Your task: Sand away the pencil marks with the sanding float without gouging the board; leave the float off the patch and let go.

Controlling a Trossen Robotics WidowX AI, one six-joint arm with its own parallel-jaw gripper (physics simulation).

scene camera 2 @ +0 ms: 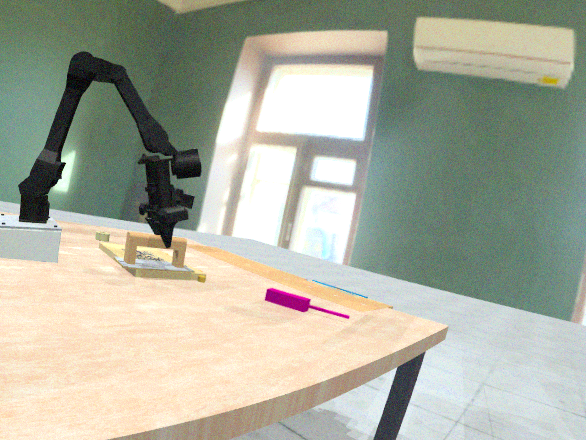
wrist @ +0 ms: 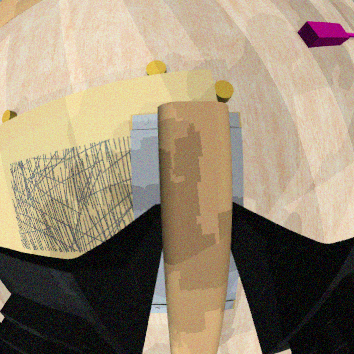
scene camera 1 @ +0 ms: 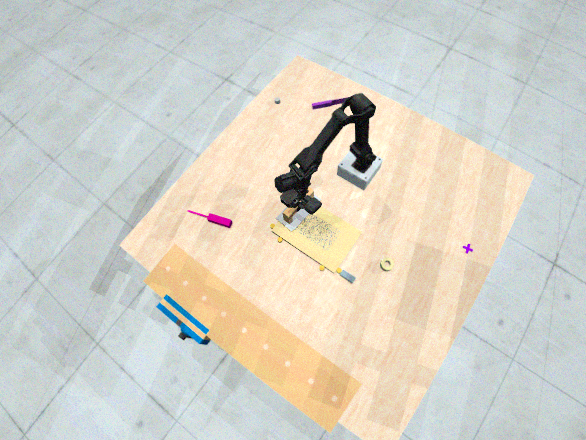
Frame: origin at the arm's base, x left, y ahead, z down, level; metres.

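Seen in the pictures: gripper, between the fingertips: (scene camera 2: 165,246) (wrist: 193,210) (scene camera 1: 294,208); arm's base, origin of its link: (scene camera 2: 32,220) (scene camera 1: 361,164).
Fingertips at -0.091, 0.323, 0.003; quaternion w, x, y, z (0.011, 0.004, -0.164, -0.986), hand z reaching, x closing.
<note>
Offsets run from my fingertips to a thing's top centre, as dx, dy, dz. "spot": to the spot under its first point.
The sanding float has a grey plate and a wooden bridge handle @(spot: +0.012, +0.042, -0.023) (scene camera 1: 289,215) (scene camera 2: 150,239) (wrist: 197,165). Its plate lies on the end of the pale yellow board @(+0.114, +0.004, +0.054) (scene camera 1: 345,250) (scene camera 2: 111,248) (wrist: 100,105), at the edge of the scribbled patch. My gripper (scene camera 1: 301,206) (scene camera 2: 168,245) (wrist: 193,210) is shut on the float's handle, one finger on each side. Dark pencil marks (scene camera 1: 320,231) (scene camera 2: 150,256) (wrist: 75,195) cover the patch beside the plate; in the wrist view they run up to the plate's left edge. What lies under the plate is hidden.
Yellow pegs @(+0.023, +0.121, +0.058) (scene camera 1: 280,240) (scene camera 2: 201,277) (wrist: 156,68) stand along the board's edge. A magenta tool @(-0.271, +0.234, +0.044) (scene camera 1: 219,220) (scene camera 2: 287,299) (wrist: 325,34) lies off to the side. A grey block @(+0.319, +0.070, +0.058) (scene camera 1: 347,276) and a pale ring @(+0.409, -0.060, +0.047) (scene camera 1: 382,267) lie near the board's far end. A blue clamp-like thing @(spot: -0.059, +0.577, +0.075) (scene camera 1: 186,315) is at the table edge.
</note>
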